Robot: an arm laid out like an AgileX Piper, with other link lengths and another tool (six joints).
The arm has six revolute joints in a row. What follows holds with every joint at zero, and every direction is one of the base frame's. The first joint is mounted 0.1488 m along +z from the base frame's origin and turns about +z. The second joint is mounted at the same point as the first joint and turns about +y. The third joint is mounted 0.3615 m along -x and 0.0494 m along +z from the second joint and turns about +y. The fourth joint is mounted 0.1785 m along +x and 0.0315 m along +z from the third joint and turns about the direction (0.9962, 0, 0.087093). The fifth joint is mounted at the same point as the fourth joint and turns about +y. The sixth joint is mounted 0.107 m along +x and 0.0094 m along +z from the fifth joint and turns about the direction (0.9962, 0, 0.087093). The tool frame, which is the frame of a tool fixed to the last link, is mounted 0.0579 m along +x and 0.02 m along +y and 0.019 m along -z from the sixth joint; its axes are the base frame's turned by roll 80.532, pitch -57.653 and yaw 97.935 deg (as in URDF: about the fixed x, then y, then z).
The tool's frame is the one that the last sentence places.
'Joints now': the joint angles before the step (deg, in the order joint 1, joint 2, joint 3, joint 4, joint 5, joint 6). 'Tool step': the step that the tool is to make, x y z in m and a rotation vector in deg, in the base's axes. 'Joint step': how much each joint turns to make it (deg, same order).
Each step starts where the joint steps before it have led.
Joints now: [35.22, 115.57, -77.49, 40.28, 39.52, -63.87]
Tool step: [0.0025, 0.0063, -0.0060, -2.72, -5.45, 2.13]
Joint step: [2.58, 0.26, 0.01, -5.35, -4.45, 1.33]
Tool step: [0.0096, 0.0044, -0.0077, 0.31, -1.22, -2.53]
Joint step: [0.13, 1.28, -0.01, 0.08, -3.41, 1.19]
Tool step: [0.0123, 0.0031, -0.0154, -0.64, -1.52, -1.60]
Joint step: [0.00, 2.28, 0.01, -0.20, -3.77, -0.03]
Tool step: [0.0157, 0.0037, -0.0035, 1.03, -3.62, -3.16]
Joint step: [0.01, 0.89, -0.02, 0.22, -5.51, 0.64]
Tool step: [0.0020, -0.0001, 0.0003, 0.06, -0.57, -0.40]
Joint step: [-0.01, 0.00, 0.01, -0.30, -0.69, 0.32]
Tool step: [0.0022, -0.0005, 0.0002, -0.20, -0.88, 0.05]
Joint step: [0.00, -0.01, 0.00, -0.59, -0.68, 0.01]
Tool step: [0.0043, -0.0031, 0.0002, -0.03, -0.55, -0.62]
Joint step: [-0.52, 0.00, 0.00, -0.25, -0.52, 0.03]
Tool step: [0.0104, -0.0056, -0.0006, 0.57, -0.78, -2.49]
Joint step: [-1.17, 0.26, 0.00, 0.30, -1.60, 0.53]
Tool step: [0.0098, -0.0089, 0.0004, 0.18, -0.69, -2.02]
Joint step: [-1.49, 0.00, 0.09, -0.02, -0.95, 0.16]
